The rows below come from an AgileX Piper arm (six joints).
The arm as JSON. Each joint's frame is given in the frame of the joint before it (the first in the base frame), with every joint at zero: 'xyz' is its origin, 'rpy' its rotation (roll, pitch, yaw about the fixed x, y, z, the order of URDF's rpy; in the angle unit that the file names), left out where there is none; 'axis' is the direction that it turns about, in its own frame. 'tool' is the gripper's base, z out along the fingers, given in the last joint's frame.
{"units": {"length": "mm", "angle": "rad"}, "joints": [
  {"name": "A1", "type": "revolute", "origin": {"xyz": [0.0, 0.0, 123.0]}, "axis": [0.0, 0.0, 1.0]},
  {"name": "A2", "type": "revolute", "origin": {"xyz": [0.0, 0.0, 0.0], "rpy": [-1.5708, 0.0, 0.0]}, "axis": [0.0, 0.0, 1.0]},
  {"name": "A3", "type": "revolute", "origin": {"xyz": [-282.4, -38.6, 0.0]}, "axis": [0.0, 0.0, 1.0]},
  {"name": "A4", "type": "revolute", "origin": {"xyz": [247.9, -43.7, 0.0], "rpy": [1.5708, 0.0, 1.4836]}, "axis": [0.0, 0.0, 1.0]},
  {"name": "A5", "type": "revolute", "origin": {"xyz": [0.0, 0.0, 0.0], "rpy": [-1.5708, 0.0, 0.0]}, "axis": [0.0, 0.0, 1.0]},
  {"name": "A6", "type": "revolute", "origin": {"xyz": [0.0, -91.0, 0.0], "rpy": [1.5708, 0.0, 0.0]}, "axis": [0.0, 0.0, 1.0]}
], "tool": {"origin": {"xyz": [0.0, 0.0, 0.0]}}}
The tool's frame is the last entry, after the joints.
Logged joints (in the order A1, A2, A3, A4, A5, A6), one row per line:
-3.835, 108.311, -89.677, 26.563, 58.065, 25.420
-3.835, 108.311, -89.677, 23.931, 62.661, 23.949
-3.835, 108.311, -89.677, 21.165, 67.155, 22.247
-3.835, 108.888, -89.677, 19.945, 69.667, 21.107
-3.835, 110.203, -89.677, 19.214, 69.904, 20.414
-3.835, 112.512, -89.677, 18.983, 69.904, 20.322
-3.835, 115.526, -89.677, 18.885, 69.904, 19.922
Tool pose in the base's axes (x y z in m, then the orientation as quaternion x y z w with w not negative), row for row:
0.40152, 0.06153, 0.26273, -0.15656, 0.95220, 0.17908, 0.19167
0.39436, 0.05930, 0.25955, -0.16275, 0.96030, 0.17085, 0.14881
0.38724, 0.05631, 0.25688, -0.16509, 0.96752, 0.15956, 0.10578
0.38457, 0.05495, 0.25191, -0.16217, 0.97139, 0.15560, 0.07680
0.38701, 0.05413, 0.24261, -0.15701, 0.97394, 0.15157, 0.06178
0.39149, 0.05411, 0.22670, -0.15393, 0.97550, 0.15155, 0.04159
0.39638, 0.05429, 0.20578, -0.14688, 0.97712, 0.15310, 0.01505
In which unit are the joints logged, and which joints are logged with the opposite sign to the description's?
The joints are logged in degrees. Opposite sign: A1, A6.
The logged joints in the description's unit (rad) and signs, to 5 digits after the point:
0.06693, 1.89038, -1.56516, 0.46361, 1.01343, -0.44366
0.06693, 1.89038, -1.56516, 0.41767, 1.09364, -0.41799
0.06693, 1.89038, -1.56516, 0.36940, 1.17208, -0.38828
0.06693, 1.90045, -1.56516, 0.34811, 1.21592, -0.36839
0.06693, 1.92341, -1.56516, 0.33535, 1.22005, -0.35629
0.06693, 1.96370, -1.56516, 0.33132, 1.22005, -0.35469
0.06693, 2.01631, -1.56516, 0.32961, 1.22005, -0.34770

